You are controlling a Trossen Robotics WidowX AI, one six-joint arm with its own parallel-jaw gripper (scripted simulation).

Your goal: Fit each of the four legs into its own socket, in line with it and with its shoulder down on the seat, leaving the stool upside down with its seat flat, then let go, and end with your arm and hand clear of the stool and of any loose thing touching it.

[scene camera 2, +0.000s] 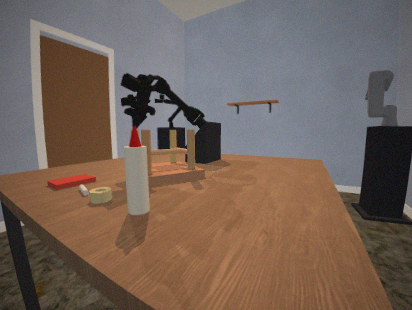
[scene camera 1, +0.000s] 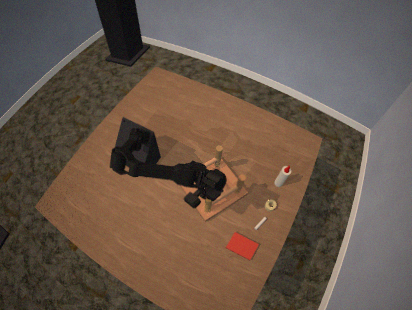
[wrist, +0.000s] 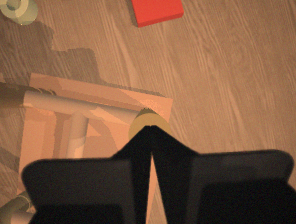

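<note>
A white glue bottle and my gripper are visible in the pictures.
</note>
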